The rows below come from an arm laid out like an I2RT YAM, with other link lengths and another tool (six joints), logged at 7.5 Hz.
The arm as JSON. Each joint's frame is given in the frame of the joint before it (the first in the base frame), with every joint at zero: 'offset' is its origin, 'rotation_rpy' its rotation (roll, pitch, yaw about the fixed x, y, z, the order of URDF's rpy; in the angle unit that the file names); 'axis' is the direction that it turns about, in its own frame. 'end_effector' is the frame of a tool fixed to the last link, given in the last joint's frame.
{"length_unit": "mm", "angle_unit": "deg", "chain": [
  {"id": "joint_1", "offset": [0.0, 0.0, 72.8], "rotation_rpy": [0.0, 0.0, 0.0], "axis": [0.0, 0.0, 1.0]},
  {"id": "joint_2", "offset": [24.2, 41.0, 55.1], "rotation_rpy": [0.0, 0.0, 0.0], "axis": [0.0, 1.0, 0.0]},
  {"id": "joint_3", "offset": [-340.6, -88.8, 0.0], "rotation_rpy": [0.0, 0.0, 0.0], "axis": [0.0, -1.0, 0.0]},
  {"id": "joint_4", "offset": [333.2, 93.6, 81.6], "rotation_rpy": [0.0, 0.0, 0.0], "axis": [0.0, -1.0, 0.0]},
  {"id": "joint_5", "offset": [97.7, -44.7, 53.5], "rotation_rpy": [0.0, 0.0, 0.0], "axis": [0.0, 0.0, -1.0]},
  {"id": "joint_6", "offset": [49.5, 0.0, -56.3], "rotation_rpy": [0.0, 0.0, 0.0], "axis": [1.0, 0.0, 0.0]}
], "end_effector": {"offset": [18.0, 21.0, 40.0], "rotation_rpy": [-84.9, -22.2, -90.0]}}
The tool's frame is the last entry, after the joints.
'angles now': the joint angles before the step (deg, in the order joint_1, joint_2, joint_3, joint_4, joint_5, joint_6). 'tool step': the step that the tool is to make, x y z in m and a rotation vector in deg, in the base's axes. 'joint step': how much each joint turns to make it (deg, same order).
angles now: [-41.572, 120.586, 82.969, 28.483, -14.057, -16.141]
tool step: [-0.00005, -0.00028, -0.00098, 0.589, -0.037, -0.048]
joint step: [0.000, 0.044, -0.032, -0.170, -0.028, 0.481]
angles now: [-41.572, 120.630, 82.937, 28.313, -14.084, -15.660]
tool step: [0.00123, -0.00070, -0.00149, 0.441, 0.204, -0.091]
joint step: [0.044, 0.231, 0.266, -0.427, 0.101, 0.221]
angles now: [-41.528, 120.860, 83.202, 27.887, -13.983, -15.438]
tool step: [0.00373, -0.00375, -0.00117, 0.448, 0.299, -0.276]
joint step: [0.002, 0.774, 1.225, -0.927, 0.250, 0.189]
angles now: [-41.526, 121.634, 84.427, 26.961, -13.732, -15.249]
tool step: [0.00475, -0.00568, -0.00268, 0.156, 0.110, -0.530]
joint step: [-0.046, 1.228, 1.527, -0.454, 0.468, 0.133]
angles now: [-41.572, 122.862, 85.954, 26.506, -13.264, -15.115]
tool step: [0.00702, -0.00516, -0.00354, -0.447, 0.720, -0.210]
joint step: [0.066, 1.481, 2.013, -0.948, 0.421, -0.767]
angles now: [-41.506, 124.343, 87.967, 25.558, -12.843, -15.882]
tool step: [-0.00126, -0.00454, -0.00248, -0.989, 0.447, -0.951]
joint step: [-0.322, 0.369, 0.190, 0.304, 0.811, -0.922]
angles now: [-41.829, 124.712, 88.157, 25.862, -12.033, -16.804]
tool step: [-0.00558, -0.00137, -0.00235, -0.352, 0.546, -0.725]
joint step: [-0.379, -0.514, -1.043, 0.245, 0.457, -0.563]
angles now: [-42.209, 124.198, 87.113, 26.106, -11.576, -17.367]
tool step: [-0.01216, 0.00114, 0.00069, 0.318, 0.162, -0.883]
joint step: [-0.584, -1.731, -2.496, 0.466, 0.269, 0.184]
